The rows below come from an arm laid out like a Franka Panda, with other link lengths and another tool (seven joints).
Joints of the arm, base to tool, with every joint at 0 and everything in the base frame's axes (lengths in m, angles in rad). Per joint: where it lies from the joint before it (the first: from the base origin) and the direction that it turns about. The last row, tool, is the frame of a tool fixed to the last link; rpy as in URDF.
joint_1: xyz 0 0 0.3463 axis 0 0 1
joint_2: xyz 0 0 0 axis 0 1 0
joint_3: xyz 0 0 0.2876 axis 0 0 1
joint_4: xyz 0.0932 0 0 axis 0 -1 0
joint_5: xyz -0.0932 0 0.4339 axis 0 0 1
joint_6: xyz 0 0 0 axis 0 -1 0
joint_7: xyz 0.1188 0 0 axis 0 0 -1
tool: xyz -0.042 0.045 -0.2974 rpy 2.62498 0 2.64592
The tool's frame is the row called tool.
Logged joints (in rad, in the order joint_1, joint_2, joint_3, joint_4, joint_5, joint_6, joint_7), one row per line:
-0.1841 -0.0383 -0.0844 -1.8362 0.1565 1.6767 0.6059
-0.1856 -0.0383 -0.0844 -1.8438 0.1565 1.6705 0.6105
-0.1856 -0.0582 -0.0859 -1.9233 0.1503 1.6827 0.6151
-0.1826 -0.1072 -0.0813 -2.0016 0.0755 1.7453 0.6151
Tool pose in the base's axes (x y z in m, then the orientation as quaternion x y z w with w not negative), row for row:
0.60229 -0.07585 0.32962 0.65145 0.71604 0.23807 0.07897
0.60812 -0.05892 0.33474 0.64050 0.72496 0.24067 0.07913
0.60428 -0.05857 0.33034 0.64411 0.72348 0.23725 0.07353
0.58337 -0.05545 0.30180 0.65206 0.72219 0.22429 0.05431
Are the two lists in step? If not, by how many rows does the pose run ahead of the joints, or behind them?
The pose runs 1 row behind the joints: the pose in row i belongs to the joints in row i - 1.
